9 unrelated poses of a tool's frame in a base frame.
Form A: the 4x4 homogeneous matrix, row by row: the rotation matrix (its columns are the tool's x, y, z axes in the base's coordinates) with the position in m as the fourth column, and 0 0 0 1 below. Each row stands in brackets.
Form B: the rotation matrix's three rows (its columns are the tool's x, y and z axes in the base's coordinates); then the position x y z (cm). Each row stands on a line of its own. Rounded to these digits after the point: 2 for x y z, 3 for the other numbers.
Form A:
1: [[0.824 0.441 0.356 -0.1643], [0.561 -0.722 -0.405 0.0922], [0.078 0.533 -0.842 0.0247], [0 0 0 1]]
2: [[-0.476 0.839 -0.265 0.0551], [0.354 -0.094 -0.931 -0.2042], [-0.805 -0.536 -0.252 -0.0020], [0 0 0 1]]
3: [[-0.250 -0.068 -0.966 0.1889], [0.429 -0.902 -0.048 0.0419], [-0.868 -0.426 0.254 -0.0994], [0 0 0 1]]
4: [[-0.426 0.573 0.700 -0.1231], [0.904 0.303 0.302 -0.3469], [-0.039 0.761 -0.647 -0.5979], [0 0 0 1]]
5: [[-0.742 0.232 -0.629 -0.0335], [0.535 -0.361 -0.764 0.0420], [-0.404 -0.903 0.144 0.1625], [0 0 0 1]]
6: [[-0.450 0.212 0.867 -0.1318], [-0.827 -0.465 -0.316 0.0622], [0.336 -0.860 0.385 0.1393], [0 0 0 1]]
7: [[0.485 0.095 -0.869 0.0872], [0.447 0.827 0.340 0.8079], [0.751 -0.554 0.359 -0.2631], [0 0 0 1]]
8: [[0.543 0.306 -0.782 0.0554], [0.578 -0.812 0.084 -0.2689], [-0.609 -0.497 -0.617 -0.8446], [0 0 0 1]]
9: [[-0.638 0.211 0.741 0.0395], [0.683 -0.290 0.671 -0.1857], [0.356 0.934 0.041 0.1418], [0 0 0 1]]
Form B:
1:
0.824 0.441 0.356
0.561 -0.722 -0.405
0.078 0.533 -0.842
-16.43 9.22 2.47

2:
-0.476 0.839 -0.265
0.354 -0.094 -0.931
-0.805 -0.536 -0.252
5.51 -20.42 -0.20

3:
-0.250 -0.068 -0.966
0.429 -0.902 -0.048
-0.868 -0.426 0.254
18.89 4.19 -9.94

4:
-0.426 0.573 0.700
0.904 0.303 0.302
-0.039 0.761 -0.647
-12.31 -34.69 -59.79

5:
-0.742 0.232 -0.629
0.535 -0.361 -0.764
-0.404 -0.903 0.144
-3.35 4.20 16.25

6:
-0.450 0.212 0.867
-0.827 -0.465 -0.316
0.336 -0.860 0.385
-13.18 6.22 13.93

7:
0.485 0.095 -0.869
0.447 0.827 0.340
0.751 -0.554 0.359
8.72 80.79 -26.31

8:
0.543 0.306 -0.782
0.578 -0.812 0.084
-0.609 -0.497 -0.617
5.54 -26.89 -84.46

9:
-0.638 0.211 0.741
0.683 -0.290 0.671
0.356 0.934 0.041
3.95 -18.57 14.18

